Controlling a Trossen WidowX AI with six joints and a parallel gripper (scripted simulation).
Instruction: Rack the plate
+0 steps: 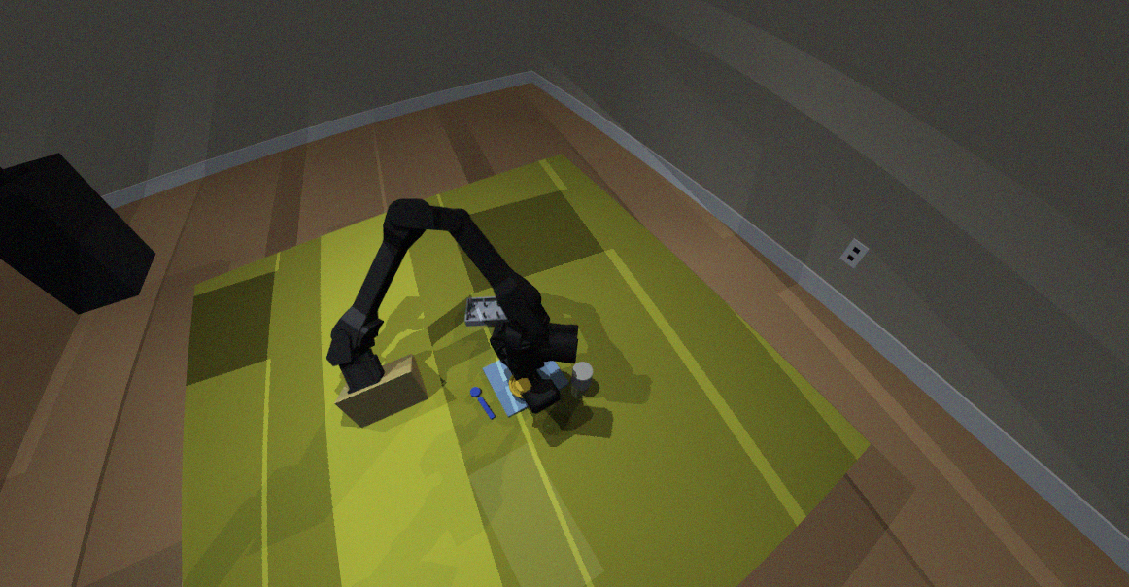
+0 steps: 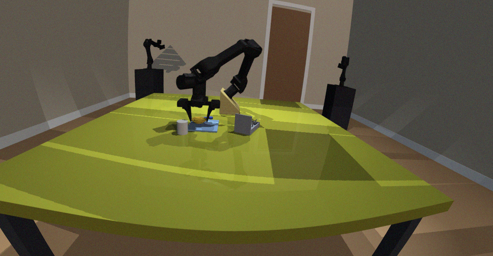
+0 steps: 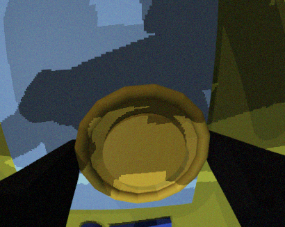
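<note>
Right now the light blue mat is 3 cm to the left of my gripper tip, 1 cm below it and 1 cm ahead of it. Also, from my gripper tip: yellow plate 1 cm above; white cup 12 cm ahead, 3 cm to the right, 1 cm above; blue spoon 10 cm behind, 1 cm to the left, 1 cm below.
</note>
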